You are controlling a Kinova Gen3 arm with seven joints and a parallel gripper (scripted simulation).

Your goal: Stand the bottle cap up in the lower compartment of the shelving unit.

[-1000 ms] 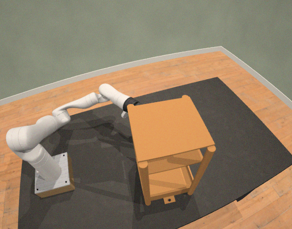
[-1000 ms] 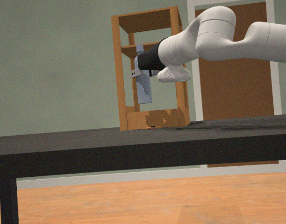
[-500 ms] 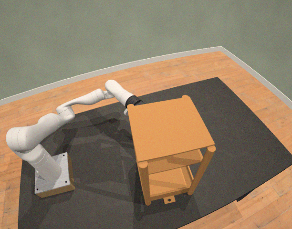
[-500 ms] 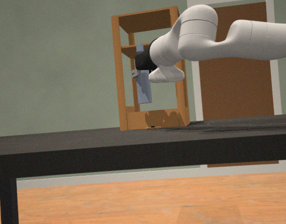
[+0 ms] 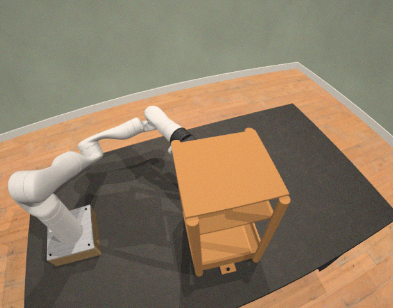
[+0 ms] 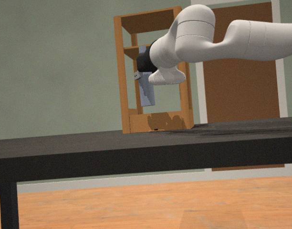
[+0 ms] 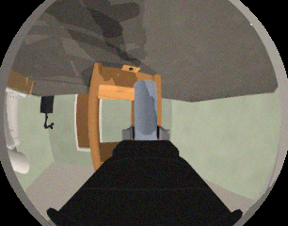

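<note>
The bottle is 2 cm above my hand. From my hand the other things lie so: shelving unit 6 cm behind, 20 cm to the right, 2 cm above.
</note>
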